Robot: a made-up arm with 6 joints.
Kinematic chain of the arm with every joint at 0, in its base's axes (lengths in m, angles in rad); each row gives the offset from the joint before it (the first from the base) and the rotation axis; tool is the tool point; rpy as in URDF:
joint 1: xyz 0 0 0.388 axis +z
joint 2: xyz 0 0 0 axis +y
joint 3: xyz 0.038 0 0.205 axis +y
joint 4: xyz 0.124 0 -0.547 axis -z
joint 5: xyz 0 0 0 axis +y
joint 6: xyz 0.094 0 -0.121 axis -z
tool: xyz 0 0 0 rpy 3.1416 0 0
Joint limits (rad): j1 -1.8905..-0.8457 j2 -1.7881..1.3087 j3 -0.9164..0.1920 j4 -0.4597..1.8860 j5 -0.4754..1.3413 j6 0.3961..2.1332
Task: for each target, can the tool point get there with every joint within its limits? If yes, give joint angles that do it. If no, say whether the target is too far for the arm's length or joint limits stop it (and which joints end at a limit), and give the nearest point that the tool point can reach.
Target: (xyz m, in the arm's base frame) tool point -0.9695 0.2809 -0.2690
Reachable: no: too far | nearest point -0.3143 0.2131 0.0390 | short by 0.727 m
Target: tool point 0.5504 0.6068 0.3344
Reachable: no: joint limits stop it (at a limit: joint 1, joint 2, joint 3, joint 5) | nearest point 0.2275 0.3989 0.2671 | short by 0.390 m
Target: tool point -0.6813 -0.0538 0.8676
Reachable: no: joint limits stop it (at a limit: joint 1, joint 5) | nearest point -0.2153 -0.2081 0.8676 | short by 0.491 m
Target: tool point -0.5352 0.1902 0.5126
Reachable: no: joint limits stop it (at a limit: joint 1, joint 2, joint 3, joint 4, joint 5) | nearest point -0.3619 0.2092 0.2809 | short by 0.290 m
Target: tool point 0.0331 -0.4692 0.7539
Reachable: yes | joints -1.4990 -1.2926 -0.4935 0.2714 0.6446 0.7867
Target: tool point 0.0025 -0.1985 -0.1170
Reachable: yes | joints -1.2605 0.2579 -0.2148 1.4596 0.2680 1.9127
